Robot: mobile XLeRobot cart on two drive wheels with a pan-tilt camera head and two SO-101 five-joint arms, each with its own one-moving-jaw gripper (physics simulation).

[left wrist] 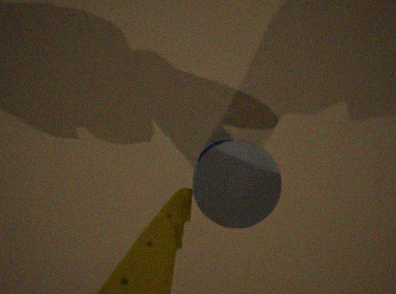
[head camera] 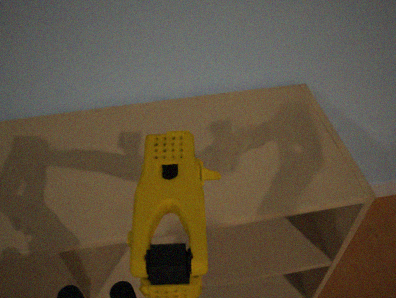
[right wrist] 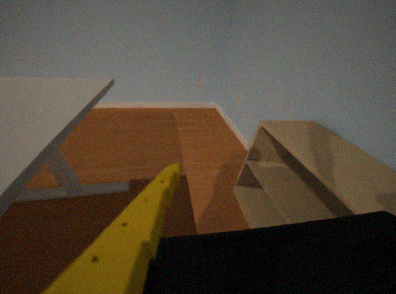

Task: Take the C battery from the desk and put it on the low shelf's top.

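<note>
The C battery shows end-on in the left wrist view as a grey disc with a sliver of blue side at its upper left. It appears to stand upright on the low shelf's top. My left gripper is open; one notched jaw shows in the left wrist view, its tip just left of the battery. The head camera sees this gripper from above, over the shelf top, and the battery does not show there. My right gripper is open, with one jaw in view, away from the shelf.
The pale desk is at the left of the right wrist view, above the brown floor. A large black part fills the lower right. The wall runs behind the shelf, and arm shadows lie on the shelf top.
</note>
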